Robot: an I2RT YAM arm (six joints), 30 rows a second.
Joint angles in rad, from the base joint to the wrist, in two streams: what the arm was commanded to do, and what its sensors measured. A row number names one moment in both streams.
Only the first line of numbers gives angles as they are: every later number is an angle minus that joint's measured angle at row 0.
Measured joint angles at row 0:
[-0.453 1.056 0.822 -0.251 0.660 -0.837]
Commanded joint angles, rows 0 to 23:
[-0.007 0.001 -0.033 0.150 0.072 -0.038]
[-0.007 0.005 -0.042 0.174 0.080 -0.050]
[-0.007 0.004 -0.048 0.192 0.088 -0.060]
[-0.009 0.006 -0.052 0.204 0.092 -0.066]
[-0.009 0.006 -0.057 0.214 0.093 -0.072]
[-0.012 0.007 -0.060 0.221 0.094 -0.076]
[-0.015 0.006 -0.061 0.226 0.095 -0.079]
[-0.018 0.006 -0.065 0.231 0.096 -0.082]
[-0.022 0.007 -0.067 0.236 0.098 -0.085]
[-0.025 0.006 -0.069 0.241 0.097 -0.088]
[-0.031 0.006 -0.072 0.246 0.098 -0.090]
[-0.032 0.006 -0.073 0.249 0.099 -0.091]
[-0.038 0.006 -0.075 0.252 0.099 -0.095]
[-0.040 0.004 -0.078 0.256 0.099 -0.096]
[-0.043 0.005 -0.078 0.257 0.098 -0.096]
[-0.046 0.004 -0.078 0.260 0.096 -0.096]
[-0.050 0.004 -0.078 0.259 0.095 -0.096]
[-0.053 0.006 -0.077 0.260 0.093 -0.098]
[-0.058 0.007 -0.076 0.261 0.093 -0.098]
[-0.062 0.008 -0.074 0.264 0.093 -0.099]
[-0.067 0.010 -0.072 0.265 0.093 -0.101]
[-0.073 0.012 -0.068 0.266 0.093 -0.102]
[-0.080 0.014 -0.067 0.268 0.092 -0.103]
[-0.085 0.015 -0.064 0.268 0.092 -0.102]
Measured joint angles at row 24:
[-0.070 0.012 -0.058 0.210 0.079 -0.099]
